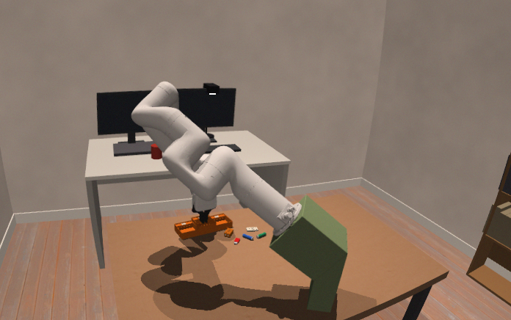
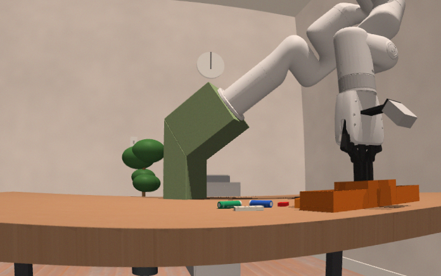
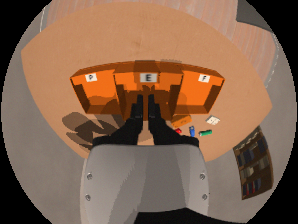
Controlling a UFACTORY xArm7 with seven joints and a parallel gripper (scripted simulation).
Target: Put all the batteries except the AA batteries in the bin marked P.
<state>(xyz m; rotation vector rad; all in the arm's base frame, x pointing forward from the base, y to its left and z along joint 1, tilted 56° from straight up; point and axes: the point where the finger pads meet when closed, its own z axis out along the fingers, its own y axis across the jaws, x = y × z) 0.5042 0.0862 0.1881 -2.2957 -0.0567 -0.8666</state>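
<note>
Right now the orange block-shaped battery is 60 mm behind my hand, 100 mm to the right of it and 50 mm below it. Round my hand: blue battery 90 mm behind, 180 mm to the right, 50 mm below; small red battery 120 mm behind, 130 mm to the right, 60 mm below; flat white piece 30 mm behind, 220 mm to the right, 60 mm below.
</note>
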